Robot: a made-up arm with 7 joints. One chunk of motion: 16 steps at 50 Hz.
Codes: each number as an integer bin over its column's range. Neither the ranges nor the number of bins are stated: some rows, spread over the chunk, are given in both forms.
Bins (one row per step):
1: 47 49 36 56 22 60 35
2: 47 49 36 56 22 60 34
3: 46 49 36 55 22 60 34
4: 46 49 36 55 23 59 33
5: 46 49 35 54 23 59 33
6: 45 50 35 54 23 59 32
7: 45 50 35 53 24 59 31
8: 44 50 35 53 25 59 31
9: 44 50 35 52 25 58 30
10: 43 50 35 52 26 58 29
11: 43 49 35 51 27 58 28
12: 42 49 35 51 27 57 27
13: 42 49 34 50 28 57 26
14: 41 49 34 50 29 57 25
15: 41 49 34 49 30 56 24
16: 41 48 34 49 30 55 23
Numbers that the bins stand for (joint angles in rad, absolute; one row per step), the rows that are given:
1: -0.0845 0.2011 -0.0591 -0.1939 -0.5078 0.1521 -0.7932
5: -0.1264 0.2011 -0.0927 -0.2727 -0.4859 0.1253 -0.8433
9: -0.2100 0.2289 -0.0927 -0.3515 -0.4420 0.0984 -0.9185
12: -0.2936 0.2011 -0.0927 -0.3909 -0.3982 0.0715 -0.9936
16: -0.3355 0.1733 -0.1264 -0.4697 -0.3324 0.0178 -1.0938
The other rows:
2: -0.0845 0.2011 -0.0591 -0.1939 -0.5078 0.1521 -0.8183
3: -0.1264 0.2011 -0.0591 -0.2333 -0.5078 0.1521 -0.8183
4: -0.1264 0.2011 -0.0591 -0.2333 -0.4859 0.1253 -0.8433
6: -0.1682 0.2289 -0.0927 -0.2727 -0.4859 0.1253 -0.8684
7: -0.1682 0.2289 -0.0927 -0.3121 -0.4639 0.1253 -0.8934
8: -0.2100 0.2289 -0.0927 -0.3121 -0.4420 0.1253 -0.8934
10: -0.2518 0.2289 -0.0927 -0.3515 -0.4201 0.0984 -0.9435
11: -0.2518 0.2011 -0.0927 -0.3909 -0.3982 0.0984 -0.9686
13: -0.2936 0.2011 -0.1264 -0.4303 -0.3763 0.0715 -1.0187
14: -0.3355 0.2011 -0.1264 -0.4303 -0.3543 0.0715 -1.0437
15: -0.3355 0.2011 -0.1264 -0.4697 -0.3324 0.0446 -1.0688

